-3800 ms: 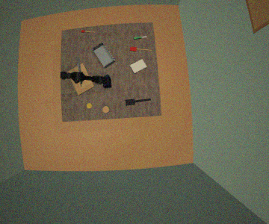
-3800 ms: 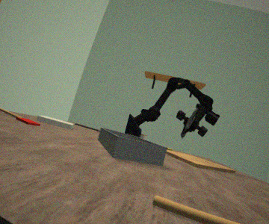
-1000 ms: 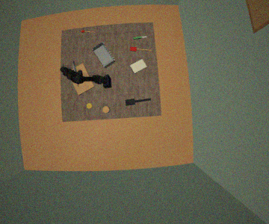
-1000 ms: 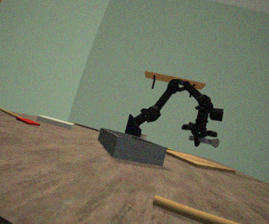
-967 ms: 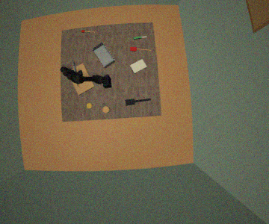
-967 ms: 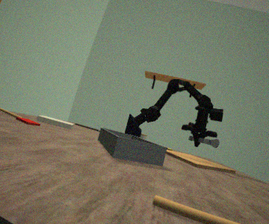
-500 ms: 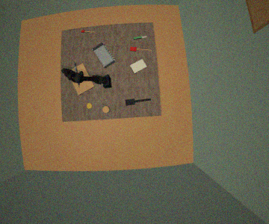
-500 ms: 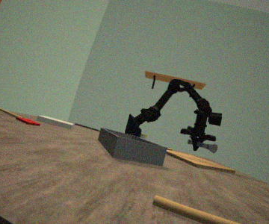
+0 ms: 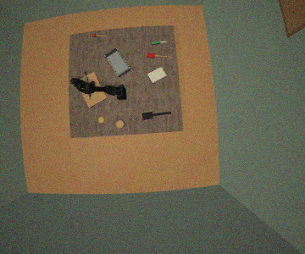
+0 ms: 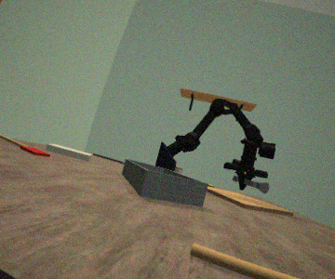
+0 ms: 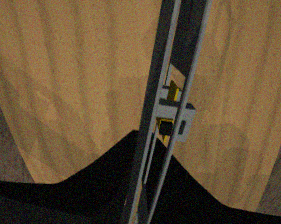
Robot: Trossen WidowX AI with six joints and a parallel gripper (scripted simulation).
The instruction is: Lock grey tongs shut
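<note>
My gripper tip is 40 mm above the wooden board. The rest, counted from my gripper tip: grey roasting tin 340 mm to the right, 270 mm ahead, 20 mm below; then yellow disc 360 mm behind, 80 mm to the right, 40 mm below; then white block 760 mm to the right, 70 mm ahead, 30 mm below.
</note>
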